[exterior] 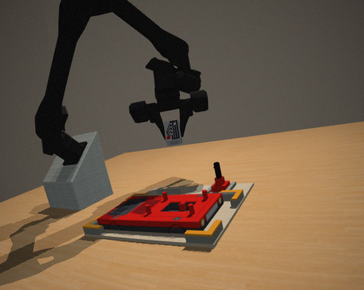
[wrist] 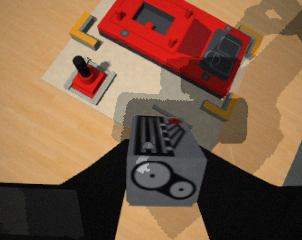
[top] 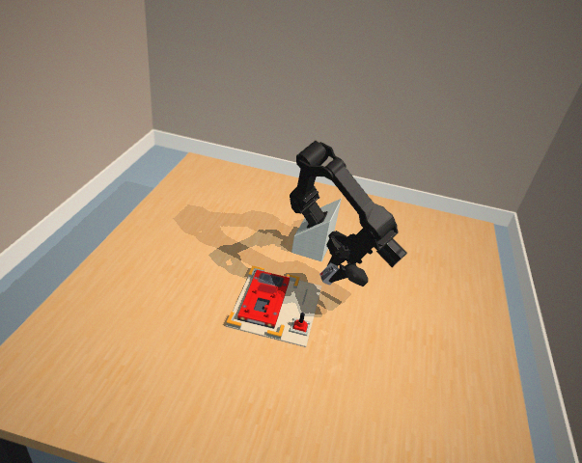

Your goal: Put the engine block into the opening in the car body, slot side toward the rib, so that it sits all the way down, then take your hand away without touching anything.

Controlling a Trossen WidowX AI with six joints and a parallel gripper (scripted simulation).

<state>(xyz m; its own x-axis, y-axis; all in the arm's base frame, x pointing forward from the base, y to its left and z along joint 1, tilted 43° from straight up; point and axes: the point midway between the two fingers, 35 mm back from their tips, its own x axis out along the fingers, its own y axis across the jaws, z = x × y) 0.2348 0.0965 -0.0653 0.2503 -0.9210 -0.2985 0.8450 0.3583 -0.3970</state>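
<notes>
Now: gripper tip 140 mm to the left of the pale base plate, 110 mm above it and 60 mm short of it. Also, from my gripper tip: grey engine block (10 mm to the left, 10 mm above).
</notes>
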